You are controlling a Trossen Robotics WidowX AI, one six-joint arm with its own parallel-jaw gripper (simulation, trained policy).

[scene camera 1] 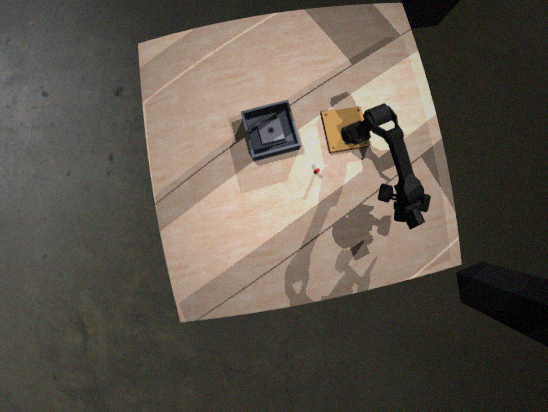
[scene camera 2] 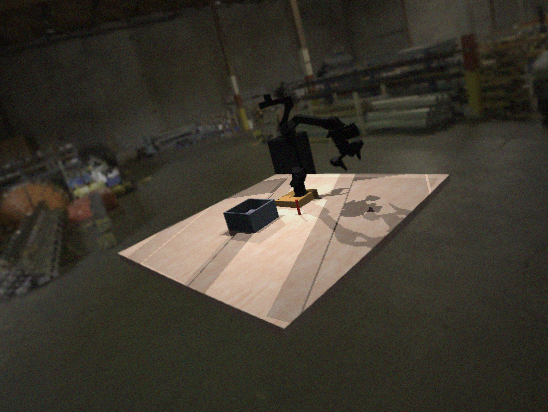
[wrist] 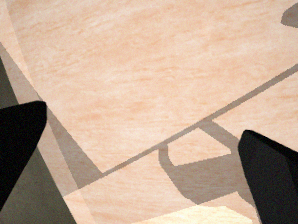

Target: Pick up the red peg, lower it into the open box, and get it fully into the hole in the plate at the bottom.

Scene:
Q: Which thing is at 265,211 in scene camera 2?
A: A dark box.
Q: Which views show the dark box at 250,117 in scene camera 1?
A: Scene camera 1 and scene camera 2 only.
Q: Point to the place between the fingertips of my gripper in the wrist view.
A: At 146,126

